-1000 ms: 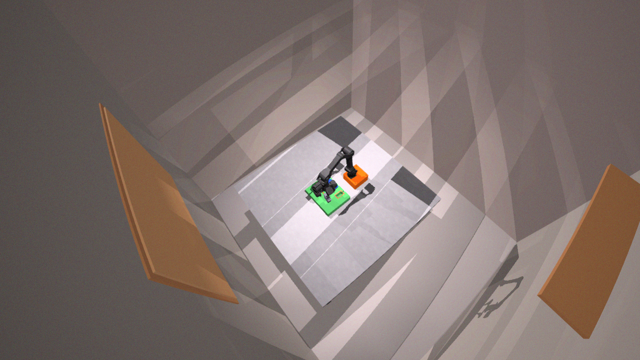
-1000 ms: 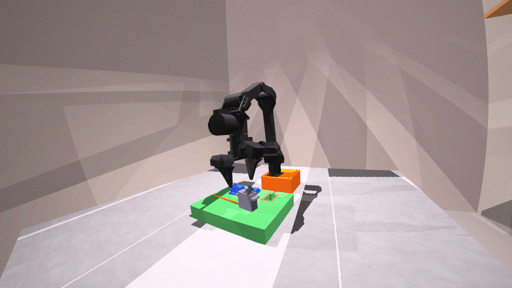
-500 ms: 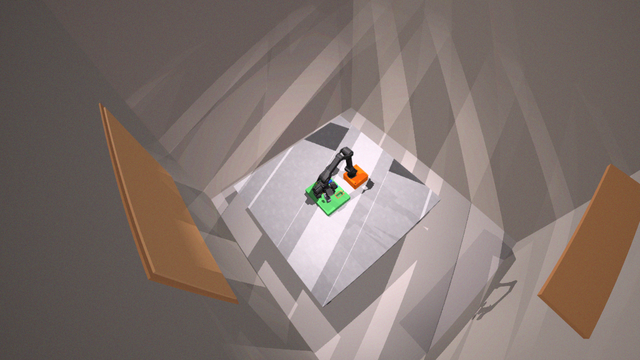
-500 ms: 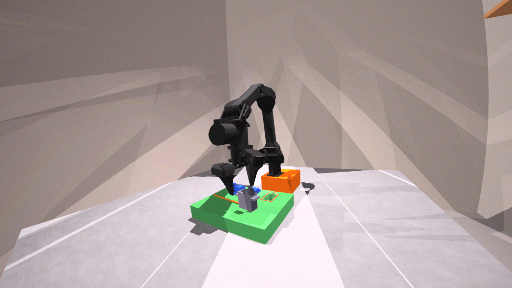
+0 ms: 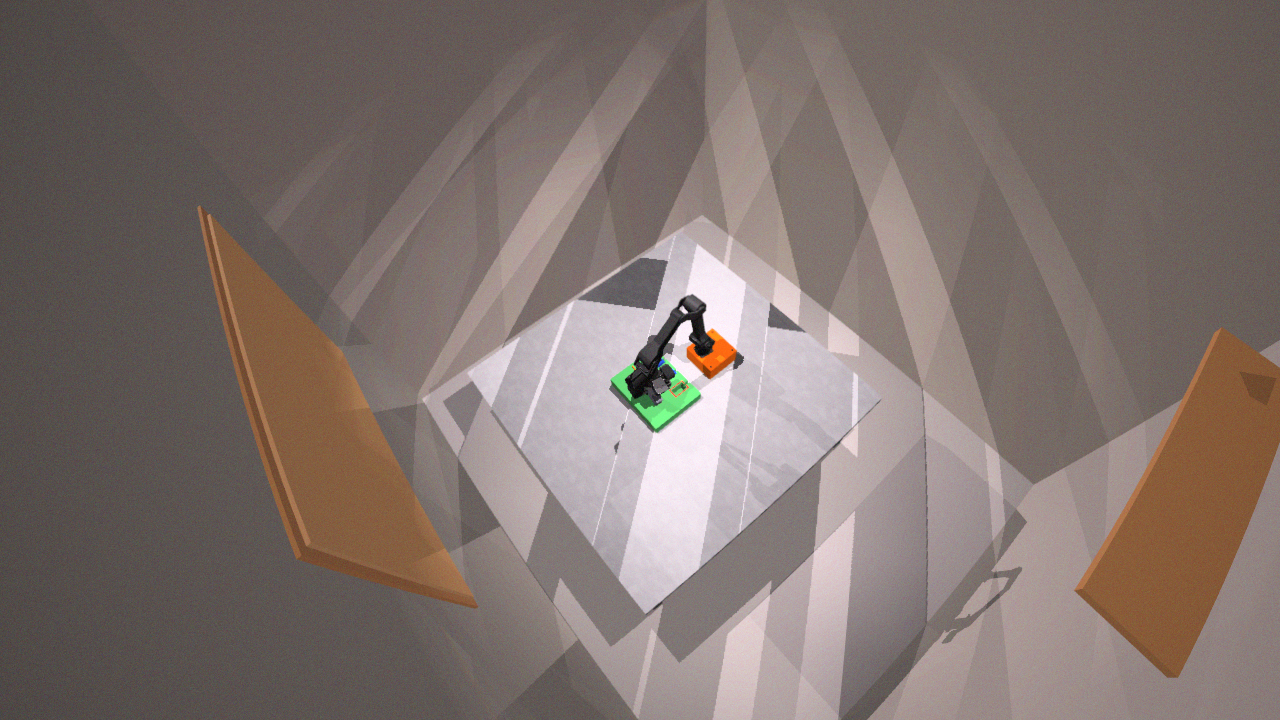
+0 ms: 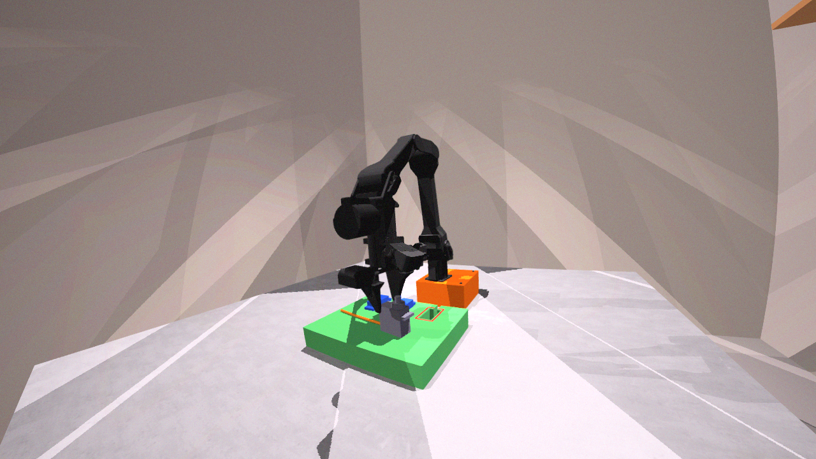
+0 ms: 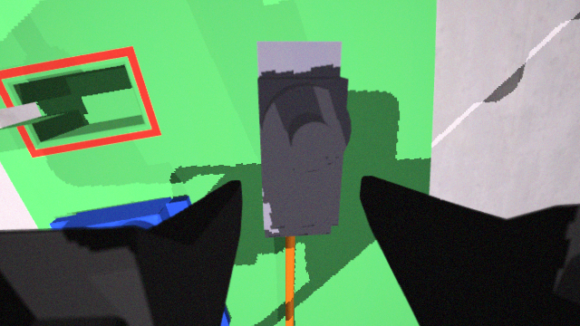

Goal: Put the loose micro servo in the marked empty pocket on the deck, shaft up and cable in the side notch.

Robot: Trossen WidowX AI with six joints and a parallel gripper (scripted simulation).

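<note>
Now: gripper tip 10 mm short of the green deck, 30 mm to the left of it and 70 mm above it.
</note>
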